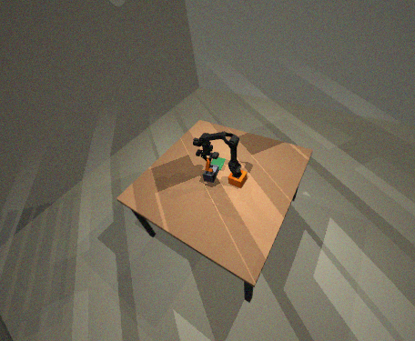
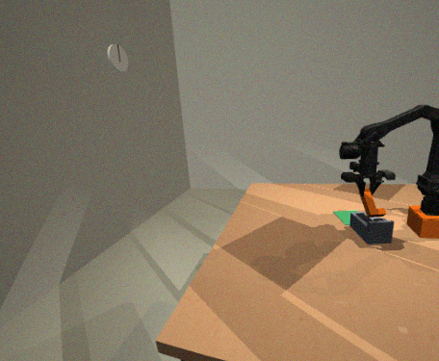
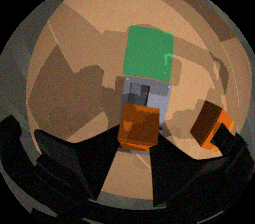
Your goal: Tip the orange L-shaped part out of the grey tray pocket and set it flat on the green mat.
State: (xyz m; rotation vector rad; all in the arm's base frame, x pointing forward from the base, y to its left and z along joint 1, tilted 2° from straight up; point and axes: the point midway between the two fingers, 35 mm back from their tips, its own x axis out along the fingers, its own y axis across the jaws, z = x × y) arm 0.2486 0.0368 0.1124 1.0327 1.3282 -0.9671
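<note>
Now: gripper tip 2 cm short of the green mat, 13 cm to the left of it and 17 cm above it. Also, from my gripper tip: orange L-shaped part: 2 cm behind, 2 cm to the left, 3 cm below.
</note>
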